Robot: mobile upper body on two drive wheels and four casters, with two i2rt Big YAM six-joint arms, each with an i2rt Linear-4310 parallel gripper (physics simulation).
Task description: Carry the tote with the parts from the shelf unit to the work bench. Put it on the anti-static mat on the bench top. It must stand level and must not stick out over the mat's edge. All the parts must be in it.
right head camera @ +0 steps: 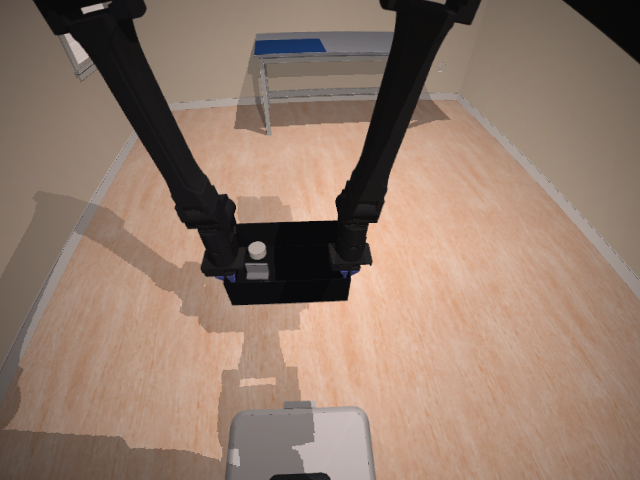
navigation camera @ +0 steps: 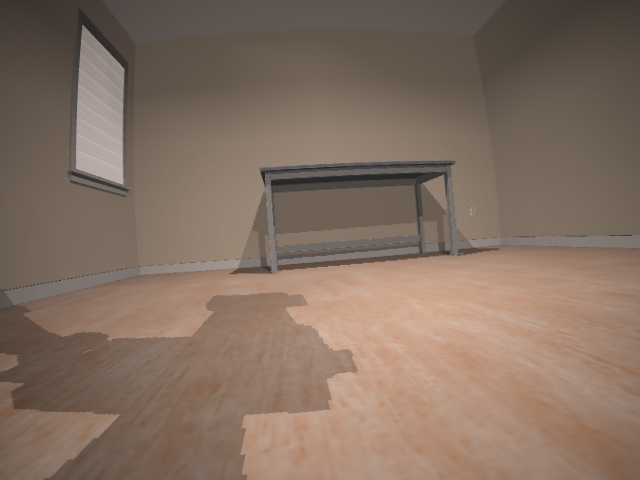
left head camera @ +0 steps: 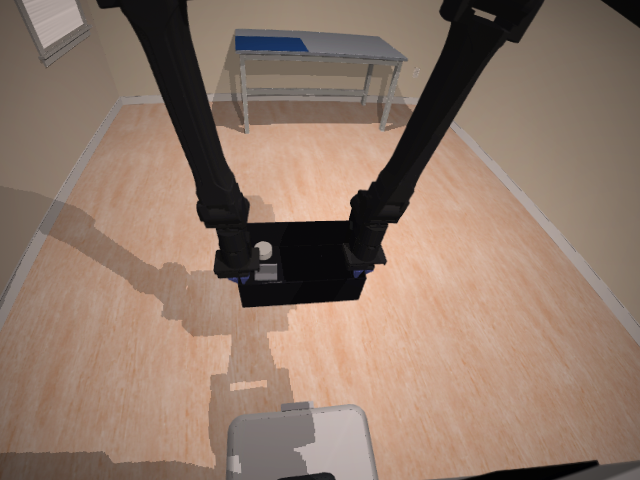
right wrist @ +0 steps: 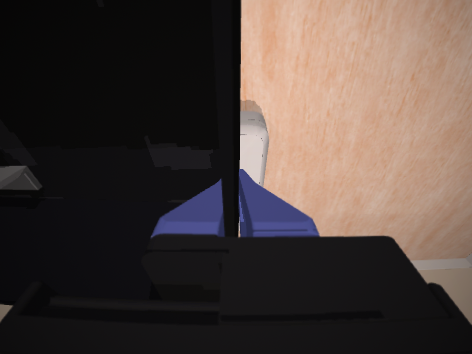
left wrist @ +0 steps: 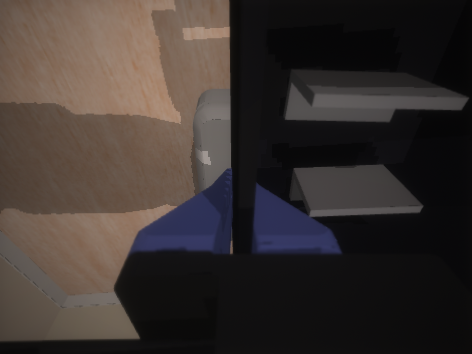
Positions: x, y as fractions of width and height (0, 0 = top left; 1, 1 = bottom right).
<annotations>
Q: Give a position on a black tote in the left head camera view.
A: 0.49, 0.56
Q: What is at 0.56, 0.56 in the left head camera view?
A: My right gripper.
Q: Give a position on a window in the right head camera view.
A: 0.13, 0.14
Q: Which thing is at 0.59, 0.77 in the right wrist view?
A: My right gripper.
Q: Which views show my left gripper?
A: The right head camera view, the left head camera view and the left wrist view only.
</annotations>
